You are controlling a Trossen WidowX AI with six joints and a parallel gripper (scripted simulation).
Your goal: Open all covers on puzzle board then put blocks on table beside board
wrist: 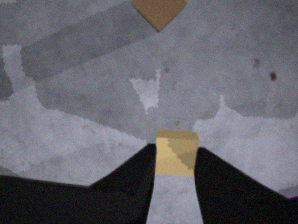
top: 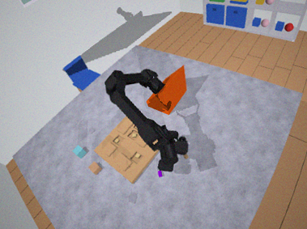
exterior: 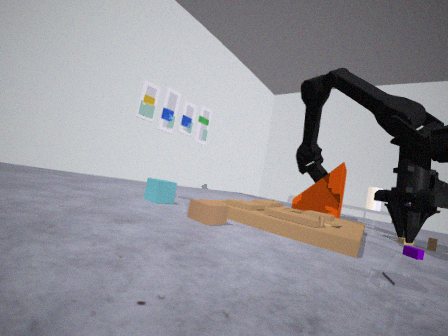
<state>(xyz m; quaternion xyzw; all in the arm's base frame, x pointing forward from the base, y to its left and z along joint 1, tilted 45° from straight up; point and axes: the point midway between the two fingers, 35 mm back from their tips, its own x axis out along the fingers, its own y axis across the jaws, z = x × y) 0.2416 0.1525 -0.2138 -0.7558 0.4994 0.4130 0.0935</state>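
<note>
The tan puzzle board lies 80 mm ahead of my gripper tip, 230 mm to the right of it and 10 mm above it. From my gripper tip the other things lie so: cyan block 300 mm ahead, 410 mm to the right, 10 mm above; small brown block 50 mm behind, 50 mm to the left; purple block 90 mm ahead, 10 mm to the left.
</note>
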